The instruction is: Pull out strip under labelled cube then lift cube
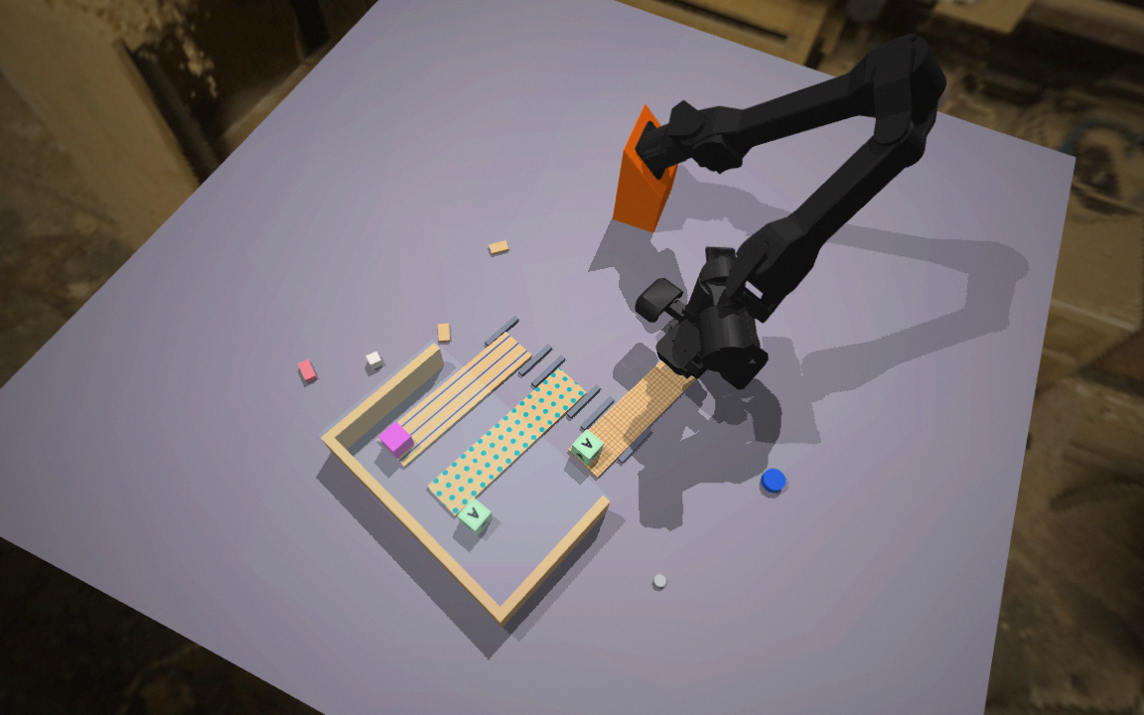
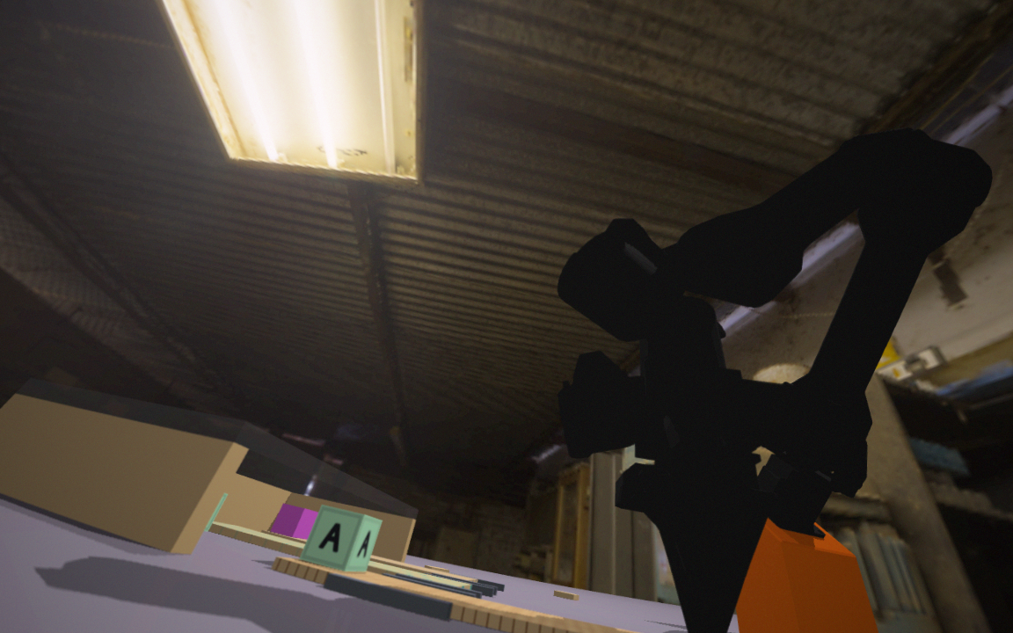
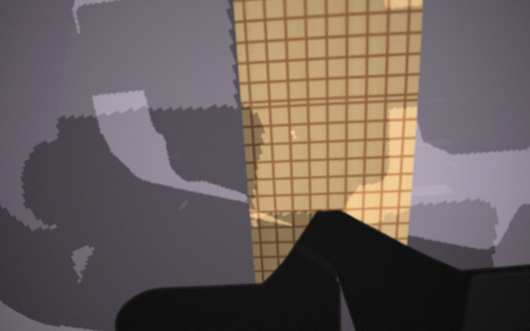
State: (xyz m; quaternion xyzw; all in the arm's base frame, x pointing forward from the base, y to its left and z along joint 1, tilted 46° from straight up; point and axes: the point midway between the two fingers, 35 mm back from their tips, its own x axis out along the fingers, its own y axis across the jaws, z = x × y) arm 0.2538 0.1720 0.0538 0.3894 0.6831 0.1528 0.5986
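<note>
Now: gripper tip 9 cm short of the grid strip and 4 cm to the left of it. Also, from my gripper tip: white block (42 cm to the right, 18 cm ahead); tan block (35 cm to the right, 10 cm ahead); blue disc (16 cm to the left, 13 cm ahead).
</note>
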